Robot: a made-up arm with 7 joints.
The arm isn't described. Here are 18 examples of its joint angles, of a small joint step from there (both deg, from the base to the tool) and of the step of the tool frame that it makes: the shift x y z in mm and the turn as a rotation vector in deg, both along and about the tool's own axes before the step.
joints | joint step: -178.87 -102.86 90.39 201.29 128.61 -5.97 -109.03 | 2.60 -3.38 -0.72 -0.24 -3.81 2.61 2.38
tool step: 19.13 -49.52 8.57 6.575 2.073 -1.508
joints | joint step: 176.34 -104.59 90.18 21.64 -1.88 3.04 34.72 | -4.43 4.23 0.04 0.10 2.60 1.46 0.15
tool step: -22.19 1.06 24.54 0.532 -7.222 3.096
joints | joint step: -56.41 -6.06 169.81 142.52 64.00 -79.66 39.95 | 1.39 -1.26 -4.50 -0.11 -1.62 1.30 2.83
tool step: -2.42 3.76 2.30 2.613 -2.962 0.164
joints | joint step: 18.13 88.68 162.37 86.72 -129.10 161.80 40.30 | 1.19 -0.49 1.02 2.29 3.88 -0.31 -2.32
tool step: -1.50 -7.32 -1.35 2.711 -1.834 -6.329
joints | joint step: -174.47 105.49 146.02 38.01 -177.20 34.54 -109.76 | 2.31 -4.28 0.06 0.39 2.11 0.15 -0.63
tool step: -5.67 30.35 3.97 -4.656 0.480 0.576
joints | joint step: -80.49 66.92 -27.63 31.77 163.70 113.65 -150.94 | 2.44 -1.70 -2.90 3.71 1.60 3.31 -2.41
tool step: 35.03 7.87 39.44 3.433 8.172 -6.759
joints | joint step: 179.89 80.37 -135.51 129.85 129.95 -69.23 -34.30 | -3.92 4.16 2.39 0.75 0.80 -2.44 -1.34
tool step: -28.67 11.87 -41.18 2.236 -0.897 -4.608
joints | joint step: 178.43 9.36 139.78 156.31 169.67 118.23 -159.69 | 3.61 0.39 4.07 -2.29 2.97 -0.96 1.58
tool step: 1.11 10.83 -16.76 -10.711 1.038 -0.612
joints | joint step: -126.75 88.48 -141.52 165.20 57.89 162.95 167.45 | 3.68 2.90 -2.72 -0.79 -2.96 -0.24 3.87
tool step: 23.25 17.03 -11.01 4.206 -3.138 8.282
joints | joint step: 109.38 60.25 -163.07 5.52 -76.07 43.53 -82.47 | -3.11 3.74 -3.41 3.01 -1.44 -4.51 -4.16
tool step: -41.22 -11.23 -3.91 -2.042 -2.909 2.473
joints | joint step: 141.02 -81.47 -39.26 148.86 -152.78 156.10 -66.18 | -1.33 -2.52 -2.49 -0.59 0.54 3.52 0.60
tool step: 0.61 8.75 26.24 5.311 -3.667 1.630
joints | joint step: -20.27 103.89 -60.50 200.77 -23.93 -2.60 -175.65 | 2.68 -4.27 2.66 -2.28 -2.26 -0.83 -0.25
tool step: -20.54 -37.00 5.34 3.354 -1.814 -1.484
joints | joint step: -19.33 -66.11 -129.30 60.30 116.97 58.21 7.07 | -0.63 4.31 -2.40 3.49 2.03 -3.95 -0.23
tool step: -23.19 -48.93 -14.26 5.320 3.466 -6.223
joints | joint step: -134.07 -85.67 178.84 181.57 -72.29 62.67 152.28 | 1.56 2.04 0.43 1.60 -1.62 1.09 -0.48
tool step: 5.19 -32.01 -23.14 2.656 -0.182 1.820
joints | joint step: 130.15 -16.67 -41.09 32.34 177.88 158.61 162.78 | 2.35 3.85 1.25 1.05 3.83 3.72 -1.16
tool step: 6.25 -17.78 -11.20 -0.551 1.350 -0.868
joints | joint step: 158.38 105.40 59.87 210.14 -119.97 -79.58 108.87 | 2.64 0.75 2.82 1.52 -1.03 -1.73 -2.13
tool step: -11.19 -8.31 1.87 1.933 0.267 -0.747
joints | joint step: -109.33 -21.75 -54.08 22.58 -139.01 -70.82 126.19 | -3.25 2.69 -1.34 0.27 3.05 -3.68 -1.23
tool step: 4.53 1.92 -14.02 3.560 3.230 3.830
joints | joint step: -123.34 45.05 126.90 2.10 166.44 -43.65 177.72 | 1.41 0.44 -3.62 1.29 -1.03 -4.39 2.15
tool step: -3.88 2.76 -9.02 1.674 -3.458 2.854
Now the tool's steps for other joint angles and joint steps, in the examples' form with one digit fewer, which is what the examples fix.
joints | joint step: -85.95 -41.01 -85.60 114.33 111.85 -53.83 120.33 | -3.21 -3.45 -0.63 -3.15 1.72 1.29 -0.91
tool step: -23.7 -25.6 20.0 3.52 0.69 1.95
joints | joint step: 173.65 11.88 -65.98 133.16 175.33 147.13 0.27 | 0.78 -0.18 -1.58 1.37 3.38 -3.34 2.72
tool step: 9.5 -11.7 4.0 1.08 1.76 -0.08
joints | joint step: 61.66 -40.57 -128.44 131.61 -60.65 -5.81 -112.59 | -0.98 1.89 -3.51 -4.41 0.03 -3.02 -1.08
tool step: 14.9 -9.5 -1.9 -0.03 1.62 -4.40
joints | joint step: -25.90 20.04 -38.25 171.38 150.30 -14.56 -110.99 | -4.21 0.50 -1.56 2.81 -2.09 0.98 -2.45
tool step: 27.8 10.2 -0.2 -0.05 4.10 -9.18
